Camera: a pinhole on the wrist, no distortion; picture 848 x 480 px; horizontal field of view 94.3 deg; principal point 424.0 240.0 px. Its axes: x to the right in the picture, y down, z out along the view. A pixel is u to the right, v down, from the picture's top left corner.
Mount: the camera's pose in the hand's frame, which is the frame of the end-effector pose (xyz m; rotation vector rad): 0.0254 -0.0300 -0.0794 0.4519 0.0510 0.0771
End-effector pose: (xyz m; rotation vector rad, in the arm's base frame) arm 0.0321 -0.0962 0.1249 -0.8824 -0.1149 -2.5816
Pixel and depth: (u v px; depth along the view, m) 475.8 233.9 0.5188
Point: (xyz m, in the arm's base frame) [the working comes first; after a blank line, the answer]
In the camera's frame: 0.0683 -0.0080 0.5188

0.0532 0.1712 0.5192
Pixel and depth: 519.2 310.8 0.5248
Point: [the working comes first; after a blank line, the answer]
In the camera's frame: 0.1270 0.0945 0.5248

0.0813 0.0766 0.5843
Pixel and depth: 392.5 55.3 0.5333
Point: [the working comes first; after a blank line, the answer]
In the camera's frame: -0.0427 -0.2504 0.5333

-0.0243 0.3990 0.4034
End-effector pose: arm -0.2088 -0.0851 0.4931 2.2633 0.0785 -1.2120
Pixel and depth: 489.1 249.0 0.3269
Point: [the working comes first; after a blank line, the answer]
In the camera's frame: 0.0541 0.0075 0.3269

-0.3603 -0.0800 0.2492
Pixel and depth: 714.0 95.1 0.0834
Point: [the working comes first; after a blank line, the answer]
In the camera's frame: 0.0615 -0.0307 0.0834

-0.1655 -0.0203 0.3882
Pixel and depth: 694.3 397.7 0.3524
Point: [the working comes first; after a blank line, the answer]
In the camera's frame: 0.2422 0.1413 0.3524

-0.2723 -0.2602 0.1320
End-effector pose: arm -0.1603 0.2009 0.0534 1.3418 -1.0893 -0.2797
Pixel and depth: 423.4 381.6 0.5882
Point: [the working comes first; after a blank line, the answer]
In the camera's frame: -0.0009 0.2118 0.5882

-0.5057 -0.2067 -0.0870
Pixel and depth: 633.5 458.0 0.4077
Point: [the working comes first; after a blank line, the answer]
In the camera's frame: 0.2172 0.2260 0.4077

-0.3220 -0.2195 0.1284
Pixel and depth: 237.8 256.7 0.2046
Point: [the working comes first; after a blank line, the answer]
In the camera's frame: -0.0969 0.0087 0.2046

-0.2260 0.1386 -0.0943
